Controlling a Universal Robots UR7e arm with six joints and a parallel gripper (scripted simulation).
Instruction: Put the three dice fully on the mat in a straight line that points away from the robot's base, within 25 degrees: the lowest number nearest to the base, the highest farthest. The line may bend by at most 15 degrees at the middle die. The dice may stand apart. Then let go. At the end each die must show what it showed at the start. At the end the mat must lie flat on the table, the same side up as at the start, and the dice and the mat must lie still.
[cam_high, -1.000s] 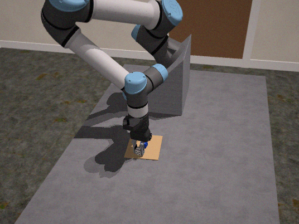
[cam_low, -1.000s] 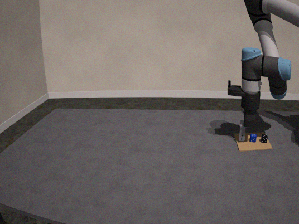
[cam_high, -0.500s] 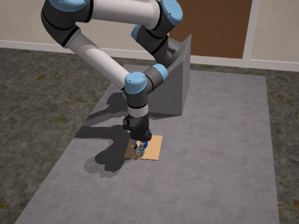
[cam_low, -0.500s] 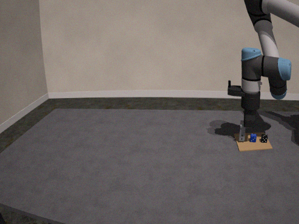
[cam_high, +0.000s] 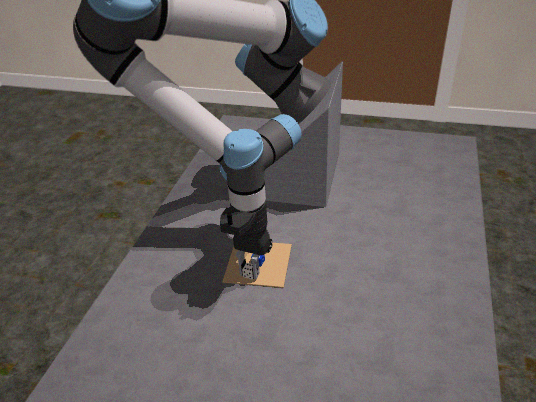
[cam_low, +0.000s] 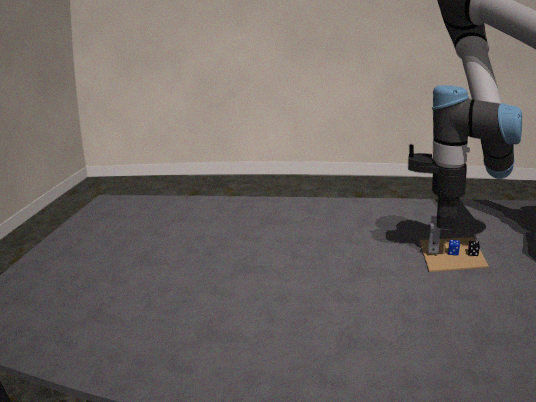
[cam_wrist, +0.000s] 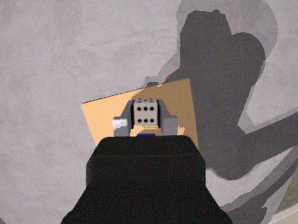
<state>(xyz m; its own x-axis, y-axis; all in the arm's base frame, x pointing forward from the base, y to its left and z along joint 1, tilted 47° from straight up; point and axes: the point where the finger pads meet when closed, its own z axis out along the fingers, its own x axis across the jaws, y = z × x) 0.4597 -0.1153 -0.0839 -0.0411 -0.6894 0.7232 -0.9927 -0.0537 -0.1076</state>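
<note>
The white die lies 1 cm below my hand. The rest, counted from my hand: tan mat 5 cm behind, 3 cm below; then black die 10 cm behind, 1 cm below; then blue die 5 cm behind, 1 cm below.
</note>
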